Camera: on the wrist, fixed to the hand. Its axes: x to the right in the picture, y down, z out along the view.
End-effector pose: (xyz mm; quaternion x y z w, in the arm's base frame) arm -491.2 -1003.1 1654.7 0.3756 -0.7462 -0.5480 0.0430
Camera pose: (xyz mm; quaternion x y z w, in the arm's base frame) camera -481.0 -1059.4 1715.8 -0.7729 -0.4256 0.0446 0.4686
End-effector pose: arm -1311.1 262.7 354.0 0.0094 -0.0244 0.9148 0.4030
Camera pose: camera -1344.4 243.7 279.5 -0.0680 -0.0120 -0.4228 0.9036
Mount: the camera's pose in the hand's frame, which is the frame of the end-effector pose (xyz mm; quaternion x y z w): 5.7 40.1 -73.3 0.0572 -0.0754 0.9952 0.0230
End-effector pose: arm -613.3 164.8 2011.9 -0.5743 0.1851 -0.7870 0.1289
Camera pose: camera -685.2 136.9 1979.2 0.1190 0.5211 0.1429 0.8330
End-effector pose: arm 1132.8 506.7 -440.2 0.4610 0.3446 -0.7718 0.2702
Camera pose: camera 1198.3 538.7 -481.4 0.3108 -0.5154 0.1967 0.7740
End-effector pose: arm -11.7 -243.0 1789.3 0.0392 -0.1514 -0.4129 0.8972
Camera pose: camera 43.3 -225.0 1728.8 -0.1296 -0.1338 0.8892 0.4179
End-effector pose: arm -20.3 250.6 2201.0 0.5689 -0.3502 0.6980 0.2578
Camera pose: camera -96.9 282.8 2190.8 0.2681 0.5538 -0.2498 0.7477
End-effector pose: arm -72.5 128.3 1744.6 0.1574 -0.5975 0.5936 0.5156
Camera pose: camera -75.5 204.5 1709.9 0.5168 0.1753 -0.5491 0.6330
